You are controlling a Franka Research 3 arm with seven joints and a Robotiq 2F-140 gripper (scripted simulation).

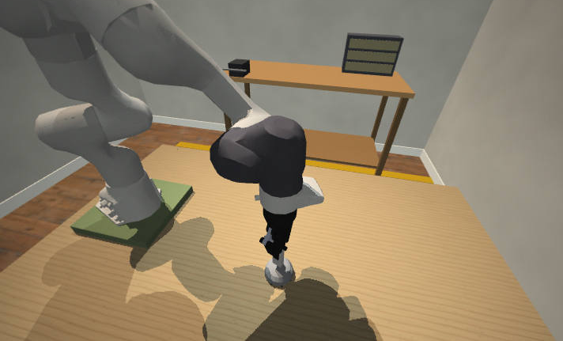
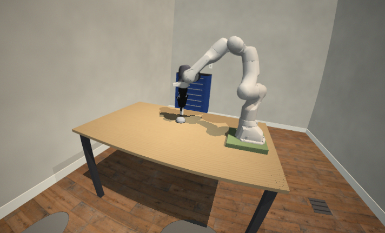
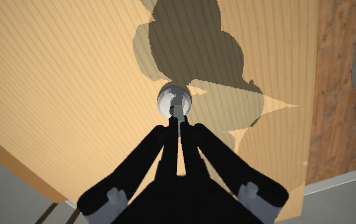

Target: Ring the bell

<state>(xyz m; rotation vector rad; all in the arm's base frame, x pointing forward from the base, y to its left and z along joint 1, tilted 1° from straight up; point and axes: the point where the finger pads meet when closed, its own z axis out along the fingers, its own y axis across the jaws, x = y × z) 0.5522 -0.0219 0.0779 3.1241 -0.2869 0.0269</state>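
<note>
Now: the dark button 1 cm to the left of my hand and 4 cm below it. Also, from my hand: dome bell (1 cm to the left, 6 cm below).
</note>
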